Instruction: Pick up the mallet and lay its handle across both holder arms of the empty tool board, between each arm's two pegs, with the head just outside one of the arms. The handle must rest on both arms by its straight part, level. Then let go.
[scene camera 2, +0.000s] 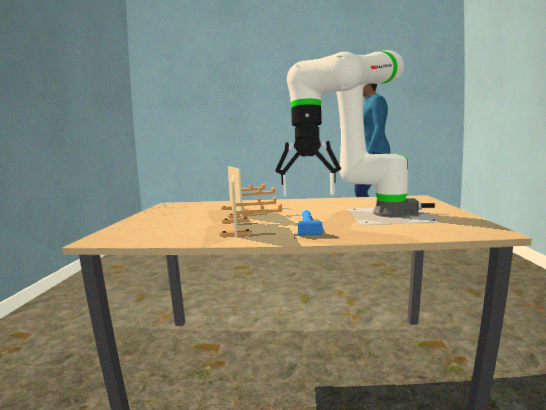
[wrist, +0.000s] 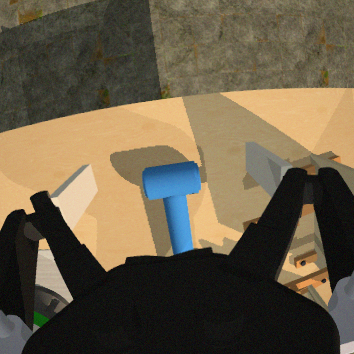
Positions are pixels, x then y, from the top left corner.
Scene:
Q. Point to the gripper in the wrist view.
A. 168, 166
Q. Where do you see the gripper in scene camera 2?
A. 308, 195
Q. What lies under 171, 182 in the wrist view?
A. A blue mallet.

